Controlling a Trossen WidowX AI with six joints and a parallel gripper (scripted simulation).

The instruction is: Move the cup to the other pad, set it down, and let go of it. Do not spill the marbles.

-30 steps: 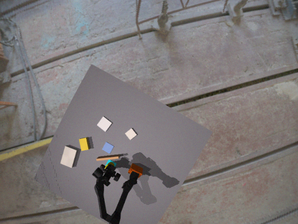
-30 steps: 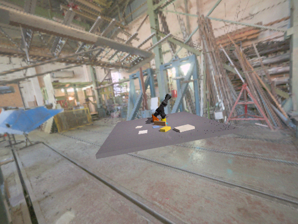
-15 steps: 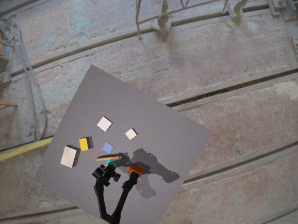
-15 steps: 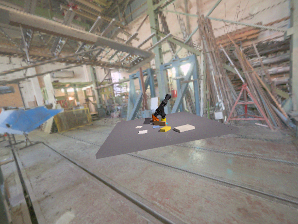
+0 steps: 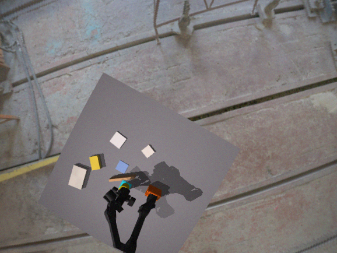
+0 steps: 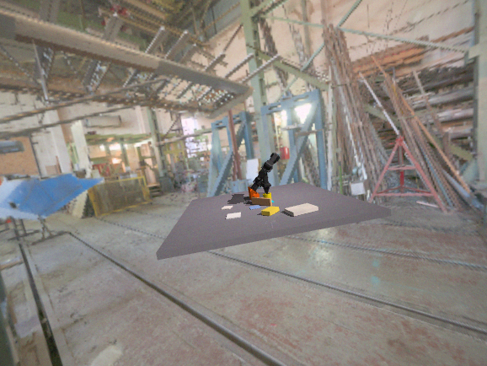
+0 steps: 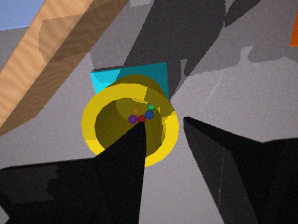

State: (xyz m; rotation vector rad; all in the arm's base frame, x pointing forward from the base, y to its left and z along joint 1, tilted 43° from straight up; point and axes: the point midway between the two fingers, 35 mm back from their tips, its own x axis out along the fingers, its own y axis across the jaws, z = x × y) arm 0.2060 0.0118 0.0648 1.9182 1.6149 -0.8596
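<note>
Right now my gripper tip is 3 cm above the yellow cup and 2 cm short of it. The rest, counted from my gripper tip: cyan pad (7 cm below, 3 cm ahead); then light blue pad (15 cm to the right, 11 cm ahead, 7 cm below); then wooden bar (8 cm to the right, 7 cm ahead, 5 cm below).
</note>
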